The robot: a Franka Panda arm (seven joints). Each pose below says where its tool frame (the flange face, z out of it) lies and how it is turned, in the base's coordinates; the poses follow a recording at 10 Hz.
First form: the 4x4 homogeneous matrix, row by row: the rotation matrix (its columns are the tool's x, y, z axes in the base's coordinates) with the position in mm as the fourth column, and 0 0 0 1 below. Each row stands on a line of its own.
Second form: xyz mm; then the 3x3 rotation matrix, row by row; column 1 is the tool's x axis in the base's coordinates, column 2 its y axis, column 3 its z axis. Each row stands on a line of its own. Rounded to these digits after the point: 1 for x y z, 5 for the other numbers.
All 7 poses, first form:
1:
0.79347, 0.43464, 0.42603, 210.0
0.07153, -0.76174, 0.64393, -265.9
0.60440, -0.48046, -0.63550, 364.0
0, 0, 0, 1
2:
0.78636, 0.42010, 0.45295, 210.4
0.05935, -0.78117, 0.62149, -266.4
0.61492, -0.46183, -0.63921, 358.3
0, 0, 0, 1
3:
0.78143, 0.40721, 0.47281, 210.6
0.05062, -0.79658, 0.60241, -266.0
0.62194, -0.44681, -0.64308, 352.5
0, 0, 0, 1
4:
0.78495, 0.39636, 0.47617, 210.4
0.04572, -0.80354, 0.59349, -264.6
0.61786, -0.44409, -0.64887, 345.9
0, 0, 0, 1
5:
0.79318, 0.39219, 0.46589, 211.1
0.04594, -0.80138, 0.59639, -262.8
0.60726, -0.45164, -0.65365, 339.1
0, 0, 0, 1
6:
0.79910, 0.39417, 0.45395, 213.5
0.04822, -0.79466, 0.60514, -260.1
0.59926, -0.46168, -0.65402, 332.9
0, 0, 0, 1
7:
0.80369, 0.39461, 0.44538, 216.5
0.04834, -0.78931, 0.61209, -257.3
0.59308, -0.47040, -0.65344, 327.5
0, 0, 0, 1
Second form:
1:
210.0, -265.9, 364.0
0.79347, 0.43464, 0.42603
0.07153, -0.76174, 0.64393
0.60440, -0.48046, -0.63550

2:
210.4, -266.4, 358.3
0.78636, 0.42010, 0.45295
0.05935, -0.78117, 0.62149
0.61492, -0.46183, -0.63921

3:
210.6, -266.0, 352.5
0.78143, 0.40721, 0.47281
0.05062, -0.79658, 0.60241
0.62194, -0.44681, -0.64308

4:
210.4, -264.6, 345.9
0.78495, 0.39636, 0.47617
0.04572, -0.80354, 0.59349
0.61786, -0.44409, -0.64887

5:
211.1, -262.8, 339.1
0.79318, 0.39219, 0.46589
0.04594, -0.80138, 0.59639
0.60726, -0.45164, -0.65365

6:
213.5, -260.1, 332.9
0.79910, 0.39417, 0.45395
0.04822, -0.79466, 0.60514
0.59926, -0.46168, -0.65402

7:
216.5, -257.3, 327.5
0.80369, 0.39461, 0.44538
0.04834, -0.78931, 0.61209
0.59308, -0.47040, -0.65344

